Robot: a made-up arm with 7 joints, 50 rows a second.
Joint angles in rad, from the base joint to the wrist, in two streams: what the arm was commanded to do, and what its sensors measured. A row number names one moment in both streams.
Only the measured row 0 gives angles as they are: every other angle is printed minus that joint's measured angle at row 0.
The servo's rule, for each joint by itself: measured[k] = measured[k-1] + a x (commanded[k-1-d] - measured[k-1]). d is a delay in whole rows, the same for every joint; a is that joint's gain. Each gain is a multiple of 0.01, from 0.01 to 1. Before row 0 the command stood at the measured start. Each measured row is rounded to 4 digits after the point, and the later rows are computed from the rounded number. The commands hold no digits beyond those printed.
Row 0, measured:
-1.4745 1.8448 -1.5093 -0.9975 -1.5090 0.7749 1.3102
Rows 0 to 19, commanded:
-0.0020 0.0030 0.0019 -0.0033 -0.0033 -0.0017 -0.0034
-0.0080 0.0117 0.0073 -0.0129 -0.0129 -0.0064 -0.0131
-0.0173 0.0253 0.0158 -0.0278 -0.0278 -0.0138 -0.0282
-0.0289 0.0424 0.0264 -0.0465 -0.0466 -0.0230 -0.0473
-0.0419 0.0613 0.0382 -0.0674 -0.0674 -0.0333 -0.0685
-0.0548 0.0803 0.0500 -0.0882 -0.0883 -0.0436 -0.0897
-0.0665 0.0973 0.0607 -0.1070 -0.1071 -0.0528 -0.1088
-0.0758 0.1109 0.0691 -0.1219 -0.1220 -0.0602 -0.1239
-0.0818 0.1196 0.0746 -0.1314 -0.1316 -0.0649 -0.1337
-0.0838 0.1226 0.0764 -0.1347 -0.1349 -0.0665 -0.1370
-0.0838 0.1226 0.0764 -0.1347 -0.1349 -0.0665 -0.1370
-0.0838 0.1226 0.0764 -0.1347 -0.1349 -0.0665 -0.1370
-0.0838 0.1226 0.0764 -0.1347 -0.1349 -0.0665 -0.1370
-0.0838 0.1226 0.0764 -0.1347 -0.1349 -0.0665 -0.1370
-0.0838 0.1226 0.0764 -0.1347 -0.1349 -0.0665 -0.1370
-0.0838 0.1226 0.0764 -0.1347 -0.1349 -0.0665 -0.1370
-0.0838 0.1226 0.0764 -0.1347 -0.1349 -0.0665 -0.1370
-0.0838 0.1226 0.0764 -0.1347 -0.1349 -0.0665 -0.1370
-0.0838 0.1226 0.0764 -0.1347 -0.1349 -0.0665 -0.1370
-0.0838 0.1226 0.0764 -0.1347 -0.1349 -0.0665 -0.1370
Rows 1 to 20, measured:
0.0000 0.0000 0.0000 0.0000 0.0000 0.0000 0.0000
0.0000 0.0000 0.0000 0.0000 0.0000 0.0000 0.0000
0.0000 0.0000 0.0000 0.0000 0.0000 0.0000 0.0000
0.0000 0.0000 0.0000 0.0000 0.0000 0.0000 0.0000
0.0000 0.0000 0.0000 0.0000 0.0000 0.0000 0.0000
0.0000 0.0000 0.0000 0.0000 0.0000 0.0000 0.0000
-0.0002 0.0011 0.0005 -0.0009 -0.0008 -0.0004 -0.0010
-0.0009 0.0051 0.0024 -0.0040 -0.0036 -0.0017 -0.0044
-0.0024 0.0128 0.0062 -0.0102 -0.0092 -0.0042 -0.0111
-0.0048 0.0240 0.0119 -0.0196 -0.0178 -0.0081 -0.0212
-0.0081 0.0382 0.0193 -0.0320 -0.0292 -0.0134 -0.0344
-0.0123 0.0542 0.0279 -0.0466 -0.0428 -0.0197 -0.0499
-0.0172 0.0706 0.0371 -0.0623 -0.0576 -0.0267 -0.0664
-0.0225 0.0859 0.0461 -0.0778 -0.0724 -0.0337 -0.0825
-0.0278 0.0987 0.0541 -0.0917 -0.0860 -0.0403 -0.0968
-0.0328 0.1078 0.0603 -0.1029 -0.0972 -0.0458 -0.1081
-0.0374 0.1134 0.0648 -0.1112 -0.1059 -0.0501 -0.1162
-0.0416 0.1169 0.0680 -0.1173 -0.1126 -0.0535 -0.1220
-0.0454 0.1191 0.0704 -0.1218 -0.1177 -0.0562 -0.1262
-0.0489 0.1204 0.0721 -0.1252 -0.1217 -0.0584 -0.1292
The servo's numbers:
d 6
a 0.09 0.38 0.28 0.26 0.23 0.21 0.28

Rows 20 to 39, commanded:
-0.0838 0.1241 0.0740 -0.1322 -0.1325 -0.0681 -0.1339
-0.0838 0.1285 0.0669 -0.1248 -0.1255 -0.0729 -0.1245
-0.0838 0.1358 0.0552 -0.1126 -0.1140 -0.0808 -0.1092
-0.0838 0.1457 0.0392 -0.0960 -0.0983 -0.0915 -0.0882
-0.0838 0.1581 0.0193 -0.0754 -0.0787 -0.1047 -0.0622
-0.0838 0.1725 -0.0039 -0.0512 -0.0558 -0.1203 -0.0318
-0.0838 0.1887 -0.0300 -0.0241 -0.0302 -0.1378 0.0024
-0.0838 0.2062 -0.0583 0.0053 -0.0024 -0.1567 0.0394
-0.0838 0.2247 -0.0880 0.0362 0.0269 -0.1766 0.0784
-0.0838 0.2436 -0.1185 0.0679 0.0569 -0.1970 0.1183
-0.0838 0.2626 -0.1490 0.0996 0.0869 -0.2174 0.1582
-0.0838 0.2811 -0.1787 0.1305 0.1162 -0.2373 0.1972
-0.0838 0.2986 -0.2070 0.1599 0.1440 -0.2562 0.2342
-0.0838 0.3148 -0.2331 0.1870 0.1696 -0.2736 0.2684
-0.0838 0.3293 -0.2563 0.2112 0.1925 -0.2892 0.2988
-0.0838 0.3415 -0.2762 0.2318 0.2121 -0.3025 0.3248
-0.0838 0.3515 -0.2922 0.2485 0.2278 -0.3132 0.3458
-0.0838 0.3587 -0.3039 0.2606 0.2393 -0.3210 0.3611
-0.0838 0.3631 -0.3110 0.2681 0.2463 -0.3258 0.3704
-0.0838 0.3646 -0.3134 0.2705 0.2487 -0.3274 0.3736
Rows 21 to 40, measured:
-0.0520 0.1212 0.0733 -0.1277 -0.1247 -0.0601 -0.1314
-0.0549 0.1217 0.0742 -0.1295 -0.1270 -0.0614 -0.1330
-0.0575 0.1220 0.0748 -0.1309 -0.1288 -0.0625 -0.1341
-0.0599 0.1222 0.0752 -0.1319 -0.1302 -0.0633 -0.1349
-0.0621 0.1224 0.0755 -0.1326 -0.1313 -0.0640 -0.1355
-0.0641 0.1225 0.0758 -0.1331 -0.1321 -0.0645 -0.1359
-0.0659 0.1231 0.0753 -0.1329 -0.1322 -0.0653 -0.1353
-0.0675 0.1252 0.0729 -0.1308 -0.1307 -0.0669 -0.1323
-0.0690 0.1292 0.0679 -0.1261 -0.1269 -0.0698 -0.1258
-0.0703 0.1355 0.0599 -0.1183 -0.1203 -0.0744 -0.1153
-0.0715 0.1441 0.0485 -0.1071 -0.1107 -0.0808 -0.1004
-0.0726 0.1549 0.0338 -0.0926 -0.0981 -0.0891 -0.0812
-0.0736 0.1677 0.0159 -0.0748 -0.0825 -0.0993 -0.0578
-0.0745 0.1823 -0.0049 -0.0540 -0.0641 -0.1114 -0.0306
-0.0753 0.1984 -0.0282 -0.0305 -0.0432 -0.1251 -0.0001
-0.0761 0.2156 -0.0535 -0.0049 -0.0202 -0.1402 0.0331
-0.0768 0.2335 -0.0802 0.0223 0.0044 -0.1564 0.0681
-0.0774 0.2516 -0.1078 0.0504 0.0301 -0.1734 0.1042
-0.0780 0.2695 -0.1356 0.0789 0.0563 -0.1908 0.1406
-0.0785 0.2867 -0.1629 0.1070 0.0824 -0.2082 0.1764

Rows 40 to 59, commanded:
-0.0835 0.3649 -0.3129 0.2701 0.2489 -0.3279 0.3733
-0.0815 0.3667 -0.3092 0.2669 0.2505 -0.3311 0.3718
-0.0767 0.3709 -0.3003 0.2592 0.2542 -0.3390 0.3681
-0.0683 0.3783 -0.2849 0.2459 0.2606 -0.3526 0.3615
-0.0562 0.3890 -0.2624 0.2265 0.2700 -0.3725 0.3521
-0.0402 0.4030 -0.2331 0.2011 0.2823 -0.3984 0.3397
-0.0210 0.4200 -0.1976 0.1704 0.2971 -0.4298 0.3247
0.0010 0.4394 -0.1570 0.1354 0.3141 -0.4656 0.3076
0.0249 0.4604 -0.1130 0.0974 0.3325 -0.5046 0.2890
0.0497 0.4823 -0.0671 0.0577 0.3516 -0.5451 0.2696
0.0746 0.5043 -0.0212 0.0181 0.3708 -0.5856 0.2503
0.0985 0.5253 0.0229 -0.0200 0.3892 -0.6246 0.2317
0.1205 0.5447 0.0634 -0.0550 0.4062 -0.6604 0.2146
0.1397 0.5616 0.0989 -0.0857 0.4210 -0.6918 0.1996
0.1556 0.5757 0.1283 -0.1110 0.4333 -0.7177 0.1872
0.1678 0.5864 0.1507 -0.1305 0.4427 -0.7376 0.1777
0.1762 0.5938 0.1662 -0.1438 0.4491 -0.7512 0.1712
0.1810 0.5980 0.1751 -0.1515 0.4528 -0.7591 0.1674
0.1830 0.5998 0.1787 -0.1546 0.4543 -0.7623 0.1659
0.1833 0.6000 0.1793 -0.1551 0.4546 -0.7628 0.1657
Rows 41 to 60, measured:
-0.0790 0.3029 -0.1891 0.1341 0.1077 -0.2252 0.2107
-0.0794 0.3176 -0.2135 0.1595 0.1317 -0.2414 0.2426
-0.0798 0.3305 -0.2355 0.1826 0.1538 -0.2565 0.2715
-0.0802 0.3412 -0.2547 0.2029 0.1735 -0.2700 0.2966
-0.0805 0.3495 -0.2705 0.2199 0.1902 -0.2817 0.3173
-0.0808 0.3552 -0.2825 0.2331 0.2037 -0.2913 0.3331
-0.0810 0.3589 -0.2910 0.2427 0.2141 -0.2990 0.3444
-0.0810 0.3619 -0.2961 0.2490 0.2225 -0.3057 0.3521
-0.0806 0.3653 -0.2973 0.2517 0.2298 -0.3127 0.3566
-0.0795 0.3702 -0.2938 0.2502 0.2369 -0.3211 0.3580
-0.0774 0.3773 -0.2850 0.2440 0.2445 -0.3319 0.3563
-0.0741 0.3871 -0.2705 0.2328 0.2532 -0.3459 0.3517
-0.0693 0.3996 -0.2501 0.2166 0.2633 -0.3635 0.3441
-0.0630 0.4147 -0.2240 0.1955 0.2750 -0.3849 0.3339
-0.0551 0.4321 -0.1929 0.1700 0.2882 -0.4100 0.3213
-0.0457 0.4512 -0.1577 0.1408 0.3028 -0.4384 0.3068
-0.0349 0.4714 -0.1195 0.1089 0.3184 -0.4693 0.2910
-0.0229 0.4919 -0.0796 0.0754 0.3347 -0.5019 0.2744
-0.0100 0.5120 -0.0396 0.0415 0.3511 -0.5352 0.2577
0.0035 0.5308 -0.0008 0.0084 0.3672 -0.5681 0.2414

